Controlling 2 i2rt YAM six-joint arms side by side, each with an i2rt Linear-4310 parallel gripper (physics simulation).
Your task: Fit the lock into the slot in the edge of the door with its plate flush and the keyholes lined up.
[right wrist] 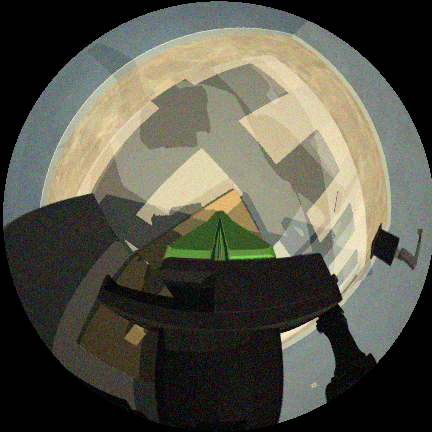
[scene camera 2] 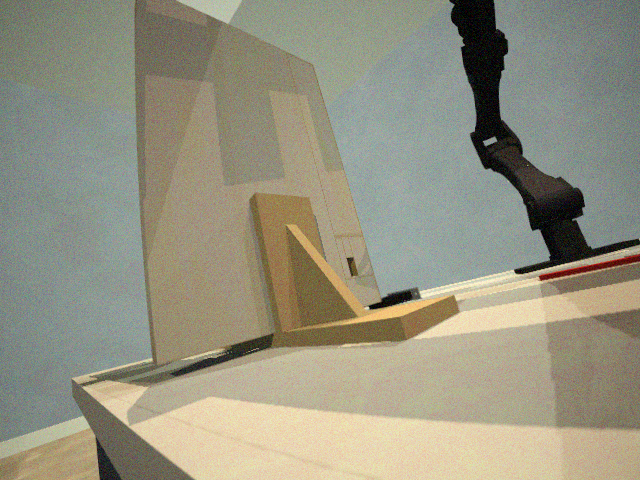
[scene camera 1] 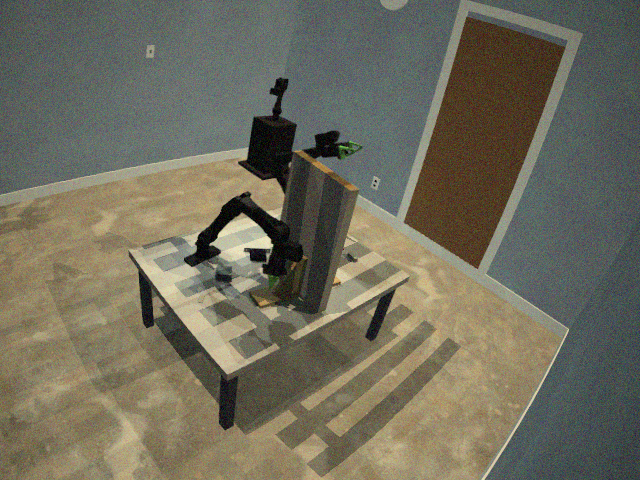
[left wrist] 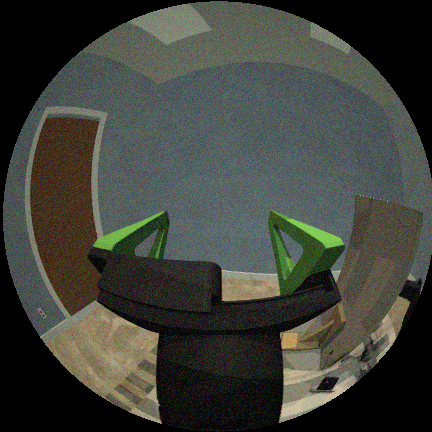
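Seen in the pictures: left gripper, fingertip midpoint: (scene camera 1: pixel 358 149) (left wrist: pixel 218 215); right gripper, fingertip midpoint: (right wrist: pixel 219 216) (scene camera 1: pixel 269 290); left arm's base, link origin: (scene camera 2: pixel 572 260); right arm's base, link origin: (scene camera 1: pixel 202 256).
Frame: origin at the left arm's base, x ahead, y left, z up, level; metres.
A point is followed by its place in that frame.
Observation:
The door (scene camera 1: pixel 320 232) {x 0.375, y -0.522, z 0.375 m} (scene camera 2: pixel 191 248) {x 0.441, y -0.504, z 0.144 m} (left wrist: pixel 382 265) {x 0.239, y -0.409, z 0.459 m} stands upright on the table as a tall grey slab. A small rectangular hole (scene camera 2: pixel 352 266) {x 0.180, y -0.391, z 0.096 m} shows low in its face near one edge in scene camera 2. Two small dark objects, one (scene camera 1: pixel 256 254) {x 0.018, y -0.391, z 0.021 m} near the right arm and one (scene camera 1: pixel 223 273) {x 0.007, y -0.648, z 0.036 m} farther left, lie on the table; I cannot tell whether either is the lock. My right gripper (scene camera 1: pixel 272 281) {x 0.266, y -0.660, z 0.095 m} (right wrist: pixel 219 216) {x 0.266, y -0.660, z 0.095 m} is shut and empty, low beside the door, over a wooden bracket. My left gripper (scene camera 1: pixel 357 147) {x 0.269, y -0.003, z 0.591 m} (left wrist: pixel 218 215) {x 0.269, y -0.003, z 0.591 m} is open and empty, high beyond the door, pointing away from it.
Wooden brackets stand on both sides of the door; one (scene camera 1: pixel 266 299) {x 0.248, y -0.641, z 0.018 m} (right wrist: pixel 231 201) {x 0.245, y -0.676, z 0.018 m} is beside my right gripper, another (scene camera 2: pixel 281 248) {x 0.347, y -0.434, z 0.131 m} (left wrist: pixel 300 341) {x 0.354, y -0.336, z 0.021 m} on the other side. A red strip (scene camera 2: pixel 589 267) {x 0.262, y -0.080, z 0.004 m} lies by the left arm's base. A black pedestal (scene camera 1: pixel 271 147) stands behind the table (scene camera 1: pixel 206 330) {x 0.165, y -0.956, z 0.000 m}.

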